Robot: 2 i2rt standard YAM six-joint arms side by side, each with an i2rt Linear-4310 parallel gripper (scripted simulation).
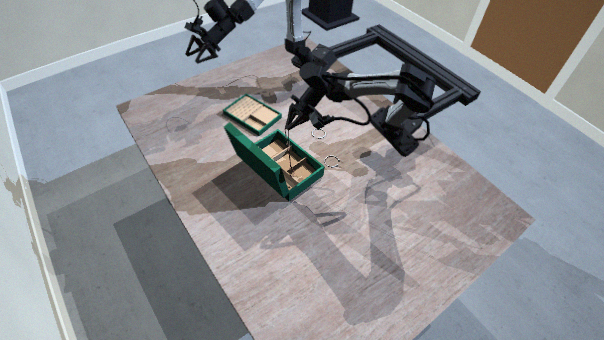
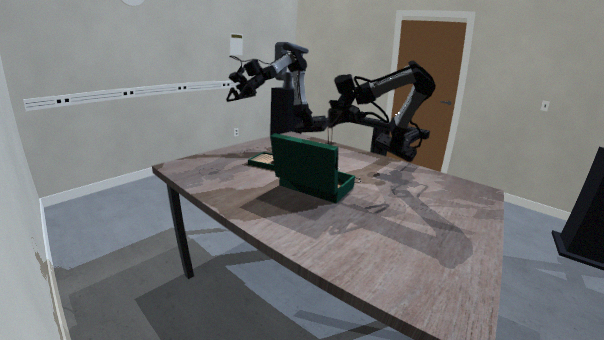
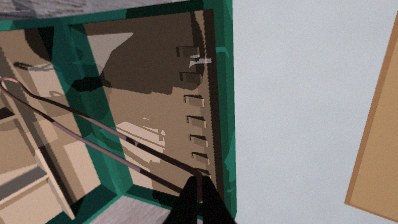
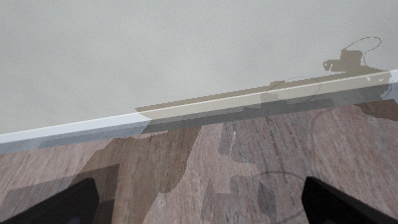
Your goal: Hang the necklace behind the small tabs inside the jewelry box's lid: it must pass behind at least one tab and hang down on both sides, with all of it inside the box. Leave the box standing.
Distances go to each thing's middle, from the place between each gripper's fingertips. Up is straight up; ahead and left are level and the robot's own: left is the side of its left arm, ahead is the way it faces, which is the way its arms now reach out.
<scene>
I see the green jewelry box [image 2: 306, 166] 160 mm below my left hand, 50 mm to the right of it and 10 mm ahead of it.
Now: the green jewelry box 390 mm to the left of my right hand [image 1: 191, 58], 230 mm below it and 110 mm behind it.
</scene>
